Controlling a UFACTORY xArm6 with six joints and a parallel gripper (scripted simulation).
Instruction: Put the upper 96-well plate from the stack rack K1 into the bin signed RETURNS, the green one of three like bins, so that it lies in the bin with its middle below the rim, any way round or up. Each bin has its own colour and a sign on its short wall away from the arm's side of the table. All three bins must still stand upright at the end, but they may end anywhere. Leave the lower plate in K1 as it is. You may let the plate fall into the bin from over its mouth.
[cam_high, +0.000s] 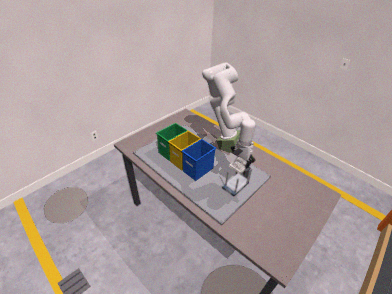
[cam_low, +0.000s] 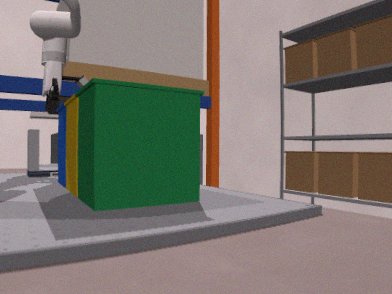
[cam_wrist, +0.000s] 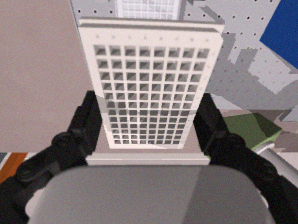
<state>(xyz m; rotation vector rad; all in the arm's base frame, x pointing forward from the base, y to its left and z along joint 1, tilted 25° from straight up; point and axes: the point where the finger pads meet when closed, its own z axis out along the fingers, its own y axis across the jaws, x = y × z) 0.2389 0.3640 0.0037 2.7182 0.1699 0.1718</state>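
My hand is 13 cm short of the green bin, 52 cm to the left of it and 11 cm above it. Round my hand: blue bin 10 cm ahead, 26 cm to the right, 11 cm below; then yellow bin 11 cm ahead, 39 cm to the right, 11 cm below; then white 96-well plate 1 cm below.
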